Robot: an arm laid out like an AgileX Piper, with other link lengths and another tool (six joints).
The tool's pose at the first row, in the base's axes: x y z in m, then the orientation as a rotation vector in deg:
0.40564, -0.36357, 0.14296, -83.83, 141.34, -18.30
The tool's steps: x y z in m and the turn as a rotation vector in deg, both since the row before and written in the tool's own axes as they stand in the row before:
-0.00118, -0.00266, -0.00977, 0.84, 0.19, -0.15
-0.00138, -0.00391, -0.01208, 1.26, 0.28, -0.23
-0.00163, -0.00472, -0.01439, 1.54, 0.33, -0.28
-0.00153, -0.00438, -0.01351, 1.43, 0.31, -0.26
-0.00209, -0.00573, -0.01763, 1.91, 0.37, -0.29
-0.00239, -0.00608, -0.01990, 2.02, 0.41, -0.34
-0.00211, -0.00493, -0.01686, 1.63, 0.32, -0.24
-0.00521, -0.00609, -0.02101, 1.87, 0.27, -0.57
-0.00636, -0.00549, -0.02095, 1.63, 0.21, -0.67
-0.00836, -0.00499, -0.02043, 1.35, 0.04, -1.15
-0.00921, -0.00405, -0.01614, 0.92, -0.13, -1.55
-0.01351, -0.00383, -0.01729, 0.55, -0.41, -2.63
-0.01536, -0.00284, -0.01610, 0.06, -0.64, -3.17
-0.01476, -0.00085, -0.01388, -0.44, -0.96, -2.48
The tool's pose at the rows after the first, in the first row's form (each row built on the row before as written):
0.40519, -0.36322, 0.15314, -83.72, 140.96, -19.48
0.40496, -0.36301, 0.16591, -83.56, 140.36, -21.24
0.40448, -0.36257, 0.18113, -83.35, 139.60, -23.37
0.40369, -0.36186, 0.19537, -83.14, 138.88, -25.33
0.40236, -0.36054, 0.21393, -82.76, 137.89, -27.89
0.40002, -0.35838, 0.23463, -82.39, 136.81, -30.59
0.39742, -0.35596, 0.25196, -82.03, 135.92, -32.73
0.39483, -0.35021, 0.27354, -81.96, 134.63, -35.16
0.39176, -0.34272, 0.29461, -82.10, 133.36, -37.29
0.38895, -0.33293, 0.31482, -82.95, 131.85, -39.08
0.38753, -0.32258, 0.33072, -84.47, 130.24, -40.37
0.38668, -0.30771, 0.34728, -87.47, 128.00, -41.33
0.38575, -0.29076, 0.36194, -91.31, 125.52, -41.71
0.38353, -0.27411, 0.37329, -94.52, 123.53, -41.07

